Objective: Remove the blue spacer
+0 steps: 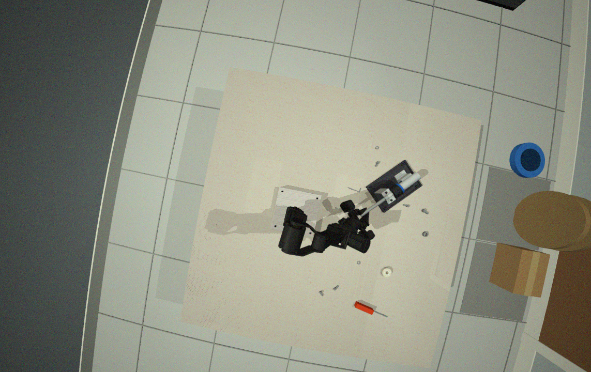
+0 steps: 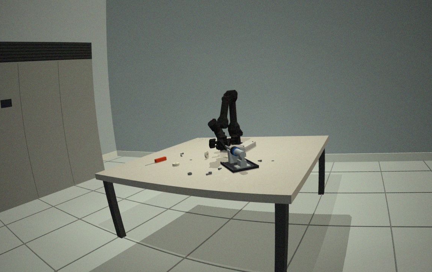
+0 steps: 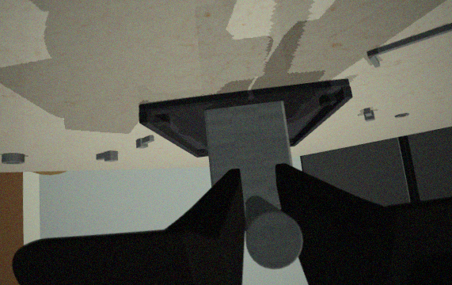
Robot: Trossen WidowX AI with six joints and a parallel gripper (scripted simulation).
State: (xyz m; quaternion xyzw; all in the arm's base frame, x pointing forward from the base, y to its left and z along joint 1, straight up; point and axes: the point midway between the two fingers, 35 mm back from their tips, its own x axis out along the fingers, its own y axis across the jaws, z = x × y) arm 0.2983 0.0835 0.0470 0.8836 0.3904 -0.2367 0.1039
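Now: gripper tip 5 cm to the right of the grey shaft, 4 cm short of it and 2 cm below it. From my gripper tip the other things lie so: white ring (28 cm to the right, 19 cm ahead, 6 cm below); then blue spacer (12 cm to the left, 11 cm ahead, 2 cm above).
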